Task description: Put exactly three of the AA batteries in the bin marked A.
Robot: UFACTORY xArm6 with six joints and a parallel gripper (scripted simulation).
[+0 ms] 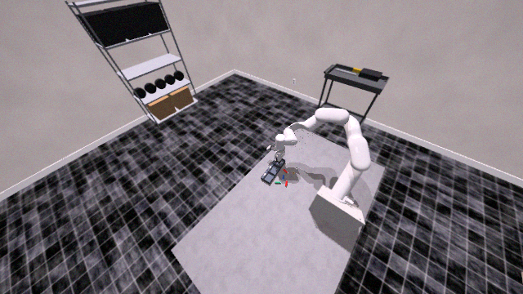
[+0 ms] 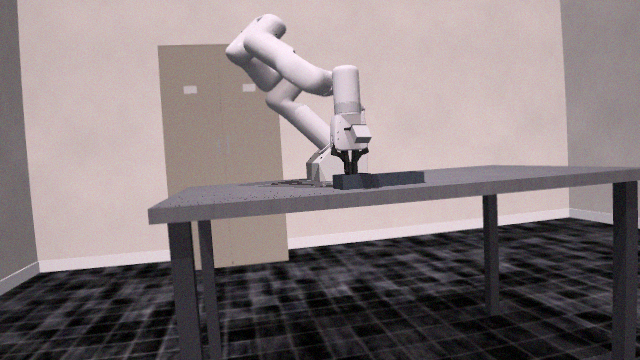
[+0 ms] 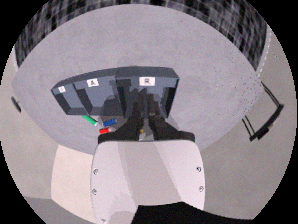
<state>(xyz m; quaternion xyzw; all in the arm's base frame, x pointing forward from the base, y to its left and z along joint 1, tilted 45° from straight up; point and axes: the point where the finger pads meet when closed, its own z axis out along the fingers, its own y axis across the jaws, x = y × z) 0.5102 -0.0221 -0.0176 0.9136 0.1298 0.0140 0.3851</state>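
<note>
Now: hand 20 mm past the dark two-compartment bin, 80 mm to the right of it and 40 mm above it. The rest, counted from my hand: red battery: 90 mm behind, 20 mm to the left, 50 mm below; then yellow-tipped thing: 150 mm behind, 20 mm to the right, 50 mm below; then blue AA battery: 120 mm behind, 80 mm to the left, 50 mm below.
</note>
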